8 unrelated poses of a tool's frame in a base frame.
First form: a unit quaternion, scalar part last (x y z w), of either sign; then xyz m.
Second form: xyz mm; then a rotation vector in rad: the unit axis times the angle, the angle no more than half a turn. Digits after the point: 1 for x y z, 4 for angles.
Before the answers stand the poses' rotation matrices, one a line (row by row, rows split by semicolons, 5 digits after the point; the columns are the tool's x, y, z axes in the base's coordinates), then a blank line. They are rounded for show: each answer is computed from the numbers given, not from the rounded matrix.
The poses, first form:
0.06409, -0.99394, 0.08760, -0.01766, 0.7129, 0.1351, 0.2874
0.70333, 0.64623, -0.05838, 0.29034, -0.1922, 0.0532, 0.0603
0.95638, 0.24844, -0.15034, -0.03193, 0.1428, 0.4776, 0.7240
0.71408, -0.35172, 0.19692, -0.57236, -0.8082, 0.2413, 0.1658
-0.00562, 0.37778, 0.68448, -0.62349, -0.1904, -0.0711, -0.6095
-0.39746, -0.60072, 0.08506, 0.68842, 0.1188, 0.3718, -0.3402
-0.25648, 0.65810, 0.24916, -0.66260, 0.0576, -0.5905, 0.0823
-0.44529, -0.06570, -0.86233, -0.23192, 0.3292, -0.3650, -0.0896
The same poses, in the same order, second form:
-0.99116 -0.12431 0.04633; -0.13050 0.97644 -0.17187; -0.02388 -0.17640 -0.98403
0.15795 0.94293 0.29313; 0.87513 0.00383 -0.48387; -0.45738 0.33296 -0.82459
0.83135 0.46560 -0.30343; 0.48480 -0.87452 -0.01363; -0.27170 -0.13577 -0.95276
0.67503 -0.27690 0.68386; -0.72774 -0.09739 0.67891; -0.12139 -0.95595 -0.26725
-0.22246 0.84928 -0.47878; -0.85778 0.06291 0.51016; 0.46339 0.52417 0.71450
0.26380 0.36041 -0.89471; 0.59464 0.66958 0.44505; 0.75948 -0.64944 -0.03768
0.00964 -0.00739 -0.99993; -0.66777 0.74427 -0.01194; 0.74431 0.66783 0.00224
-0.49586 -0.34147 0.79845; 0.45849 -0.88379 -0.09323; 0.73750 0.31985 0.59480

712.9, 135.1, 287.4, -0.1991, 3.0879, -0.2722
-192.2, 53.2, 60.3, 1.8760, 1.7237, -0.1557
142.8, 477.6, 724.0, -2.9450, -0.7650, 0.4629
-808.2, 241.3, 165.8, -1.6745, 0.8248, -0.4618
-190.4, -71.1, -609.5, 0.0129, -0.8674, -1.5717
118.8, 371.8, -340.2, -0.8894, -1.3442, 0.1903
57.6, -590.5, 82.3, 0.5798, -1.4876, -0.5632
329.2, -365.0, -89.6, 1.2238, 0.1806, 2.3701

